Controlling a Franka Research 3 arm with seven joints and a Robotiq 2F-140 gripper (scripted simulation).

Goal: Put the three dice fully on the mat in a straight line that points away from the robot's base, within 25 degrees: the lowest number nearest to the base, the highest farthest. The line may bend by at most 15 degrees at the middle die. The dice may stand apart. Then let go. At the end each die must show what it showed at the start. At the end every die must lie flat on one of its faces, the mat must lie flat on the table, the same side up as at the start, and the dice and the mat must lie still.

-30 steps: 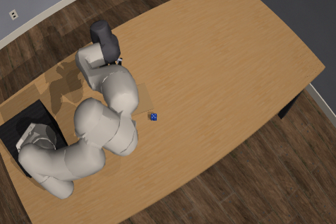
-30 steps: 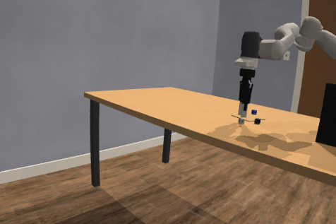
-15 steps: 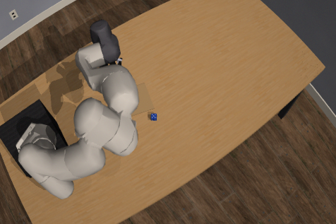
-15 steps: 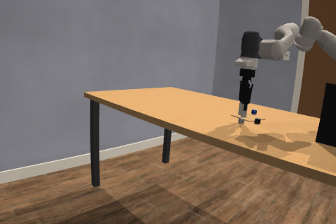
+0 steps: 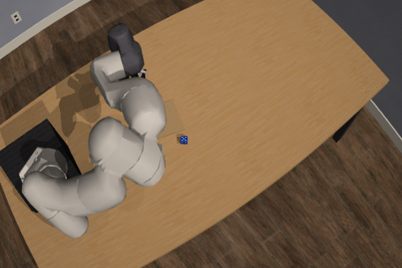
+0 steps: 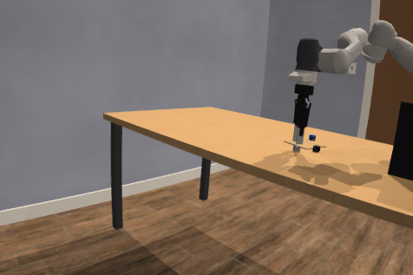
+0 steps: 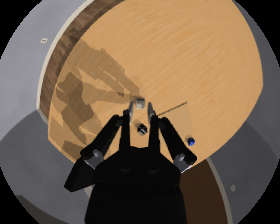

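My gripper is now 5 cm above the white die. The rest, counted from my hand: thin tan mat (2 cm ahead, 15 cm to the right, 6 cm below); black die (6 cm behind, 7 cm to the right, 5 cm below); blue die (3 cm ahead, 28 cm to the right, 5 cm below).
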